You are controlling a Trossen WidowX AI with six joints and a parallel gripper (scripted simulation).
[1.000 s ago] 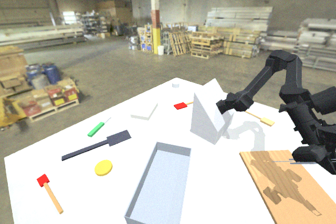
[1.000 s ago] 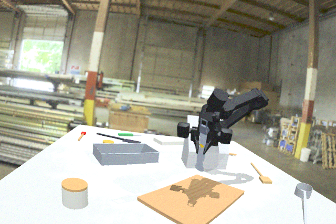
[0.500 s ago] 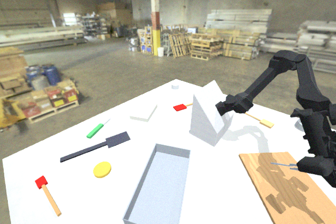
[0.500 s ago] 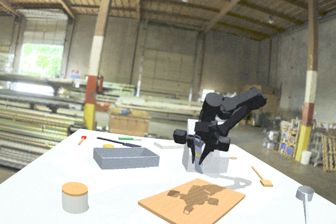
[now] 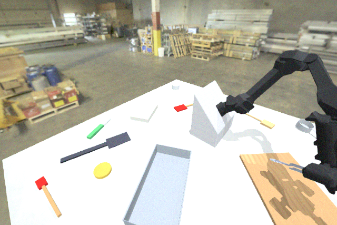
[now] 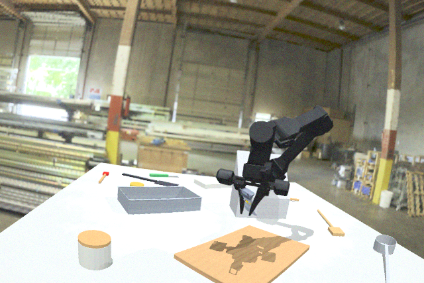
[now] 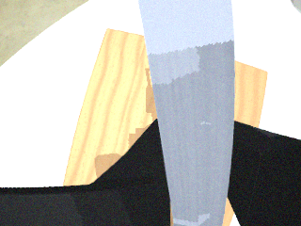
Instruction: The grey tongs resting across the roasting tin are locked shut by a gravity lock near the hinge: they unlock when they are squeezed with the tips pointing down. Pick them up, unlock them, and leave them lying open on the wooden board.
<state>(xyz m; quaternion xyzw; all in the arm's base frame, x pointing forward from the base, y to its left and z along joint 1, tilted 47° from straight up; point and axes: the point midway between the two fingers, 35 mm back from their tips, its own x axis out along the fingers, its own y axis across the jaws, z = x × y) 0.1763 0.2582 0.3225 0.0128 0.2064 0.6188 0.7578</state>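
Now: gripper tip 50 mm past the wooden board, 50 mm to the left of it and 140 mm above it. Round my gripper tip: black spatula: 320 mm ahead, 780 mm to the right, 150 mm below; lidded canister: 360 mm ahead, 70 mm to the left, 120 mm below; grey roasting tin: 250 mm ahead, 420 mm to the right, 120 mm below.
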